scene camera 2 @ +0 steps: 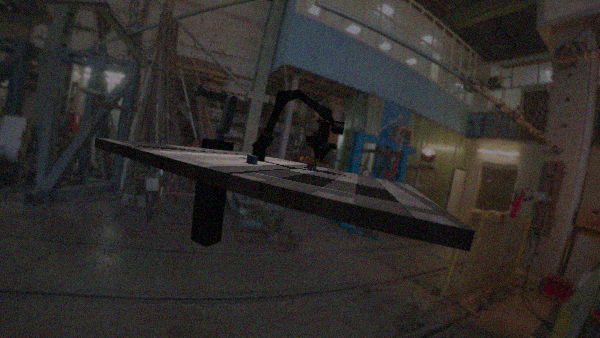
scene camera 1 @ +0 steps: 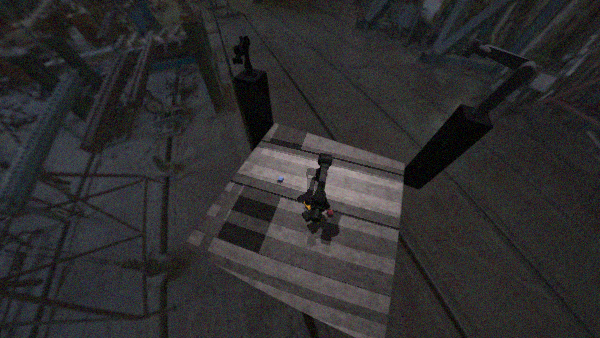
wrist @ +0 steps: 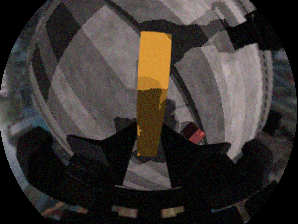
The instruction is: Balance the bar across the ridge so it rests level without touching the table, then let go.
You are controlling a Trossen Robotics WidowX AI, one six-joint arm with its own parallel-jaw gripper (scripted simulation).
In view: the gripper (wrist: 149,125) and a bar (wrist: 154,62).
